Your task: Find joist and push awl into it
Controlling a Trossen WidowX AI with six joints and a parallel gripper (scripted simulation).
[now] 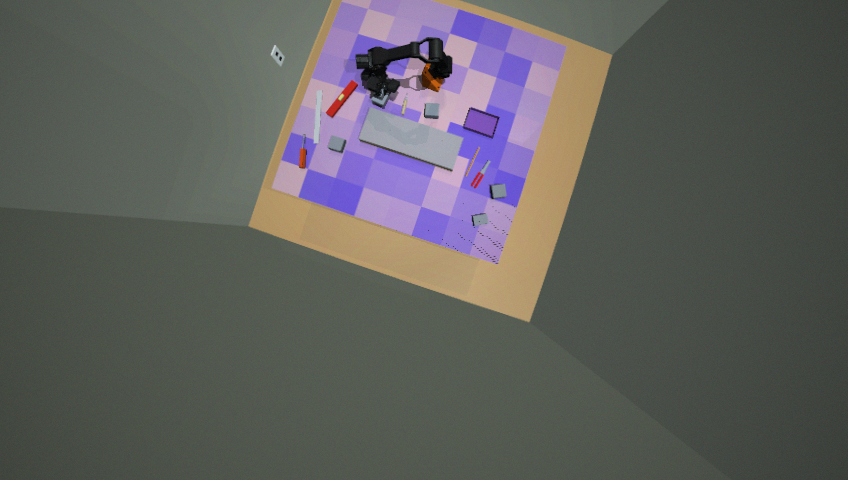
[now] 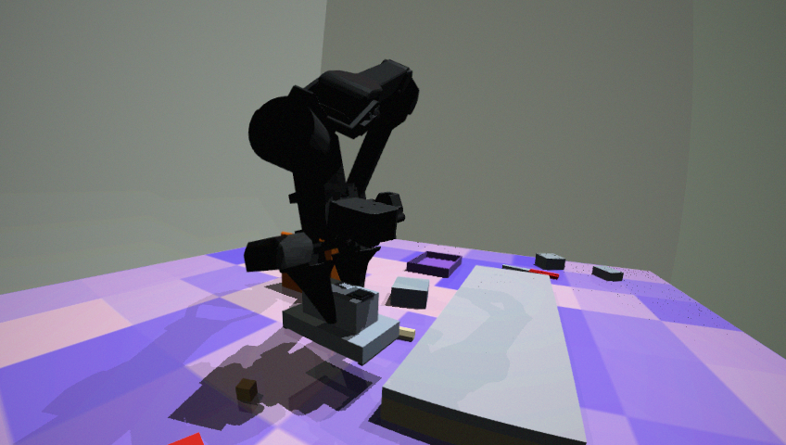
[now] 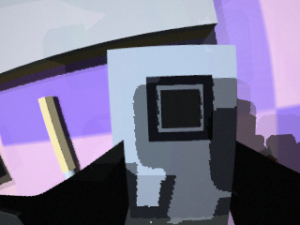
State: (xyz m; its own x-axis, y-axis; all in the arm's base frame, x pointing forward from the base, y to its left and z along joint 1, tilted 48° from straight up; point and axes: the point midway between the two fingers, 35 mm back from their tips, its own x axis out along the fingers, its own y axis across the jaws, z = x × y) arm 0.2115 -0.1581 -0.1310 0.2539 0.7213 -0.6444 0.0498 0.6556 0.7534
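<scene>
Now: the tan cube 6 cm behind my gripper tip, 10 cm to the right of it and 7 cm below it. Round my gripper tip: stud finder light (2 cm ahead, 3 cm above); then stud finder (1 cm ahead, 2 cm above); then awl (4 cm behind, 11 cm to the left, 7 cm below).
</scene>
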